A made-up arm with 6 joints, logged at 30 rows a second.
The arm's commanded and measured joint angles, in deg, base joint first. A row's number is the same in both.
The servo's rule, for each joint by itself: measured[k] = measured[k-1] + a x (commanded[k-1-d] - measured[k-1]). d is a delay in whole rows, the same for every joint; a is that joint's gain. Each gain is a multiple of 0.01, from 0.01 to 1. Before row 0 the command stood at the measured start. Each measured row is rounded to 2 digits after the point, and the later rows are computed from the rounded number. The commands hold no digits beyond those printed.
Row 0, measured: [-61.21 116.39 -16.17 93.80 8.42 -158.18]
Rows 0 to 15, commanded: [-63.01 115.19 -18.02 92.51 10.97 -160.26]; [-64.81 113.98 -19.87 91.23 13.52 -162.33]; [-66.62 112.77 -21.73 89.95 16.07 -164.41]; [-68.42 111.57 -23.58 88.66 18.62 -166.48]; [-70.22 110.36 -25.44 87.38 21.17 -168.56]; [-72.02 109.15 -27.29 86.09 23.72 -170.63]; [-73.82 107.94 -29.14 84.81 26.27 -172.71]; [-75.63 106.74 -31.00 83.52 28.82 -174.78]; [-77.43 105.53 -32.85 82.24 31.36 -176.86]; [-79.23 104.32 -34.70 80.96 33.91 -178.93]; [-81.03 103.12 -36.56 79.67 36.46 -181.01]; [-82.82 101.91 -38.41 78.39 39.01 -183.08]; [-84.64 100.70 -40.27 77.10 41.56 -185.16]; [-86.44 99.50 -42.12 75.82 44.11 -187.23]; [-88.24 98.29 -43.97 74.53 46.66 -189.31]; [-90.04 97.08 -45.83 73.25 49.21 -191.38]
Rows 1 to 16, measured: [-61.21 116.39 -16.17 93.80 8.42 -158.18]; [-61.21 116.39 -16.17 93.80 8.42 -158.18]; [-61.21 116.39 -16.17 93.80 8.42 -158.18]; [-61.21 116.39 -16.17 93.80 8.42 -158.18]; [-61.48 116.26 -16.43 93.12 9.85 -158.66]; [-61.98 116.01 -16.91 92.12 11.91 -159.50]; [-62.68 115.65 -17.58 90.97 14.24 -160.63]; [-63.54 115.20 -18.42 89.75 16.69 -161.98]; [-64.54 114.67 -19.40 88.49 19.20 -163.49]; [-65.66 114.06 -20.50 87.22 21.73 -165.13]; [-66.88 113.39 -21.71 85.94 24.27 -166.87]; [-68.19 112.66 -23.01 84.66 26.82 -168.69]; [-69.58 111.88 -24.39 83.38 29.36 -170.57]; [-71.03 111.05 -25.83 82.10 31.91 -172.49]; [-72.53 110.18 -27.33 80.81 34.46 -174.45]; [-74.07 109.27 -28.88 79.53 37.01 -176.43]
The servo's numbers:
d 4
a 0.15 0.11 0.14 0.53 0.56 0.23

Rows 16 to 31, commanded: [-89.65 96.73 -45.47 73.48 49.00 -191.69]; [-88.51 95.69 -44.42 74.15 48.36 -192.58]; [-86.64 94.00 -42.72 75.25 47.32 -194.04]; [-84.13 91.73 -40.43 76.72 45.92 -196.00]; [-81.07 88.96 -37.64 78.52 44.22 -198.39]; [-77.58 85.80 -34.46 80.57 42.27 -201.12]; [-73.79 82.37 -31.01 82.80 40.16 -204.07]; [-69.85 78.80 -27.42 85.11 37.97 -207.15]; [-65.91 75.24 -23.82 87.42 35.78 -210.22]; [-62.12 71.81 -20.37 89.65 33.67 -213.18]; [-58.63 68.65 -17.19 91.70 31.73 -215.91]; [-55.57 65.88 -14.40 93.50 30.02 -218.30]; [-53.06 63.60 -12.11 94.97 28.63 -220.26]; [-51.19 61.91 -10.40 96.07 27.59 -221.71]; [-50.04 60.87 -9.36 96.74 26.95 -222.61]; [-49.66 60.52 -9.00 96.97 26.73 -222.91]
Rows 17 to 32, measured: [-75.66 108.33 -30.47 78.24 39.56 -178.44]; [-77.28 107.36 -32.10 76.96 42.11 -180.46]; [-78.92 106.36 -33.76 75.67 44.66 -182.50]; [-80.59 105.34 -35.45 74.39 47.21 -184.54]; [-81.95 104.39 -36.85 73.91 48.21 -186.18]; [-82.93 103.43 -37.91 74.04 48.29 -187.65]; [-83.49 102.39 -38.58 74.68 47.75 -189.12]; [-83.59 101.22 -38.84 75.76 46.73 -190.70]; [-83.21 99.87 -38.67 77.22 45.32 -192.47]; [-82.37 98.32 -38.08 79.00 43.61 -194.46]; [-81.08 96.57 -37.09 81.01 41.68 -196.67]; [-79.40 94.62 -35.74 83.18 39.60 -199.08]; [-77.38 92.49 -34.07 85.43 37.46 -201.64]; [-75.09 90.22 -32.15 87.67 35.34 -204.29]; [-72.62 87.85 -30.06 89.81 33.32 -206.96]; [-70.06 85.43 -27.87 91.77 31.47 -209.57]
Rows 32 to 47, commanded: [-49.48 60.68 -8.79 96.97 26.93 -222.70]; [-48.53 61.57 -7.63 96.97 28.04 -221.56]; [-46.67 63.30 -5.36 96.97 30.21 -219.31]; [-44.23 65.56 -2.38 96.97 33.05 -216.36]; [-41.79 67.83 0.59 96.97 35.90 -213.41]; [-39.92 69.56 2.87 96.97 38.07 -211.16]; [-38.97 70.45 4.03 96.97 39.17 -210.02]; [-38.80 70.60 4.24 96.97 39.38 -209.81]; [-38.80 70.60 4.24 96.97 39.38 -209.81]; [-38.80 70.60 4.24 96.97 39.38 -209.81]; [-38.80 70.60 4.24 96.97 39.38 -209.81]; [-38.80 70.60 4.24 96.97 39.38 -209.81]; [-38.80 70.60 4.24 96.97 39.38 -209.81]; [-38.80 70.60 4.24 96.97 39.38 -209.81]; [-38.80 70.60 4.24 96.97 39.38 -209.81]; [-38.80 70.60 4.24 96.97 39.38 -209.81]
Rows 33 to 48, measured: [-67.51 83.03 -25.66 93.47 29.88 -212.03]; [-65.06 80.71 -23.52 94.85 28.60 -214.26]; [-62.81 78.53 -21.54 95.85 27.68 -216.18]; [-60.84 76.55 -19.78 96.44 27.15 -217.73]; [-59.14 74.80 -18.24 96.72 27.03 -218.87]; [-57.55 73.34 -16.75 96.85 27.60 -219.49]; [-55.92 72.24 -15.16 96.91 29.06 -219.45]; [-54.17 71.51 -13.37 96.94 31.29 -218.74]; [-52.31 71.11 -11.42 96.96 33.87 -217.51]; [-50.45 70.94 -9.42 96.97 36.22 -216.05]; [-48.73 70.89 -7.54 96.97 37.87 -214.66]; [-47.24 70.86 -5.89 96.97 38.72 -213.54]; [-45.97 70.83 -4.47 96.97 39.09 -212.68]; [-44.89 70.80 -3.25 96.97 39.25 -212.02]; [-43.98 70.78 -2.20 96.97 39.32 -211.51]; [-43.20 70.76 -1.30 96.97 39.35 -211.12]
